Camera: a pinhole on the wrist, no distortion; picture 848 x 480 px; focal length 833.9 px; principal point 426.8 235.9 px. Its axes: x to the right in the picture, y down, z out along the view. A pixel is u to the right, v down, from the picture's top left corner.
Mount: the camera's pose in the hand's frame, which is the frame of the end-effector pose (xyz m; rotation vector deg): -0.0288 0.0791 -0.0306 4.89 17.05 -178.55
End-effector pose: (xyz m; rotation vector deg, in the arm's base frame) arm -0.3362 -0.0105 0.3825 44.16 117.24 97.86
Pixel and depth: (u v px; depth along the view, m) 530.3 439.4 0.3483
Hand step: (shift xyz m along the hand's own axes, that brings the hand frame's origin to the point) -0.0892 -0.0705 0.2925
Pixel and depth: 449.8 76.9 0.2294
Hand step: -0.0480 0.0786 0.2022
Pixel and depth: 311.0 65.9 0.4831
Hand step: 0.0110 0.0846 0.4654
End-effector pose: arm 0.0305 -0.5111 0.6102 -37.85 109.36 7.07
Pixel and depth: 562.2 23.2 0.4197
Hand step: -0.1208 0.1044 0.3974
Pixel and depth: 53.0 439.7 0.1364
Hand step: 0.0255 0.0208 0.1002
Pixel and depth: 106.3 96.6 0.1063
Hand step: 0.0061 0.0766 0.0792
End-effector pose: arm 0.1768 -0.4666 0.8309 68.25 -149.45 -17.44
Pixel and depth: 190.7 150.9 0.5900
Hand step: 0.1056 0.0272 0.5684
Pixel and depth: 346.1 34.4 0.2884
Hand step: -0.0174 0.0930 0.2669
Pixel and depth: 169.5 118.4 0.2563
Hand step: 0.0360 0.0664 0.2319
